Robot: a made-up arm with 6 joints.
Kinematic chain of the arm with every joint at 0, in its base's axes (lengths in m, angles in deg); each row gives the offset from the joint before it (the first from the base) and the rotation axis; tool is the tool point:
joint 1: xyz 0 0 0.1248 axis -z
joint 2: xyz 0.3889 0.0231 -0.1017 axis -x
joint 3: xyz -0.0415 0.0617 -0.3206 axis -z
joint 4: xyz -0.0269 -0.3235 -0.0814 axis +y
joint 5: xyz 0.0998 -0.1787 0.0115 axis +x
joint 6: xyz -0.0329 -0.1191 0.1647 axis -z
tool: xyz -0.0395 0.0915 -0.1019
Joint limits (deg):
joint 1: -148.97..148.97
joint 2: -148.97..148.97
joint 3: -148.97..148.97
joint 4: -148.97..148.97
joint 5: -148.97..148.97
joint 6: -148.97..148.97
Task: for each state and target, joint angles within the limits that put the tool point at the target. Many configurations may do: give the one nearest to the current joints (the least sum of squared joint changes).
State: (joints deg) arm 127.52 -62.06 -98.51 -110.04 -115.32 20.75
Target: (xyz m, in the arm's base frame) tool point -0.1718 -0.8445 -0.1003
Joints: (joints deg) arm 125.49 -59.91 -96.11 -110.45 -114.87 20.45
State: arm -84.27 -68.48 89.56 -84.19 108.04 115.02
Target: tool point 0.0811 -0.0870 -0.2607
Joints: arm -96.80 -24.61 68.25 -98.02 112.66 119.84
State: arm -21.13 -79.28 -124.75 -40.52 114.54 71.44
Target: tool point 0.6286 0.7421 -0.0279
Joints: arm -20.40 -45.88 -100.96 -40.06 119.67 68.44
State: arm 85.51 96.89 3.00 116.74 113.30 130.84
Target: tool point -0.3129 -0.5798 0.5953
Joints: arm 77.05 98.40 -33.89 101.61 96.95 124.17
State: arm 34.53 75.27 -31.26 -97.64 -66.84 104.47
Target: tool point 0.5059 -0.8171 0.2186
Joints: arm 35.37 76.60 -79.29 -120.72 -34.48 133.15
